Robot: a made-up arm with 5 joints. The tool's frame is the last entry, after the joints.
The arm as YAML. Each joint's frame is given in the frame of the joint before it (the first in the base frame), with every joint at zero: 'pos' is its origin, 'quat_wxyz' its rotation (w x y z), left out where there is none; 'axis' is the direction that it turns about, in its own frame. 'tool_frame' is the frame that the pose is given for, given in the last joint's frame.
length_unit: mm
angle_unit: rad
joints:
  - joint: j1
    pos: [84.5, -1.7, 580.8]
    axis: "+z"
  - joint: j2
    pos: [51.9, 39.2, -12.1]
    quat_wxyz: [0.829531, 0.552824, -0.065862, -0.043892]
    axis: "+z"
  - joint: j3
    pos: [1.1, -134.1, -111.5]
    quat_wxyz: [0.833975, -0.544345, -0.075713, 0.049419]
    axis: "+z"
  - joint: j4
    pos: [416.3, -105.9, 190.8]
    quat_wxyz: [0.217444, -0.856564, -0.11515, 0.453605]
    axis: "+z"
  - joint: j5
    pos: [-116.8, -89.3, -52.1]
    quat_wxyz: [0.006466, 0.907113, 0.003, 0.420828]
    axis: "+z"
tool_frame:
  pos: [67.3, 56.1, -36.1]
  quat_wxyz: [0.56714, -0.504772, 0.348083, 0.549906]
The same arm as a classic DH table. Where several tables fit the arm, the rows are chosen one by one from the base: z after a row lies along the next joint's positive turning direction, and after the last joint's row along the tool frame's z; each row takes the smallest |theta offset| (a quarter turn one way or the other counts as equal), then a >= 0, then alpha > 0; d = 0 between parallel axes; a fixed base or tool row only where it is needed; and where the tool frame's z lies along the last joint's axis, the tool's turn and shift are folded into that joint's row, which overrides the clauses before.
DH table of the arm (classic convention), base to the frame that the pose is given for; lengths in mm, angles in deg. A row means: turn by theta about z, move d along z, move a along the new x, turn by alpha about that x. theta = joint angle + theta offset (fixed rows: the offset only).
base (fixed): theta_offset -1.15, d 0, a 84.5, alpha 0
j1: theta_offset -8.67, d 588.2, a 44.5, alpha 67.66
j2: theta_offset 15.07, d -106, a -25.2, alpha -66.68
j3: theta_offset 67.52, d -196.1, a 27.6, alpha -119.6
j4: theta_offset -33.96, d -643, a 90.7, alpha -130.22
j5: theta_offset -81.54, d -199, a 75.7, alpha -75.64
tool (fixed): theta_offset 78.71, d 45.6, a 0, alpha 0

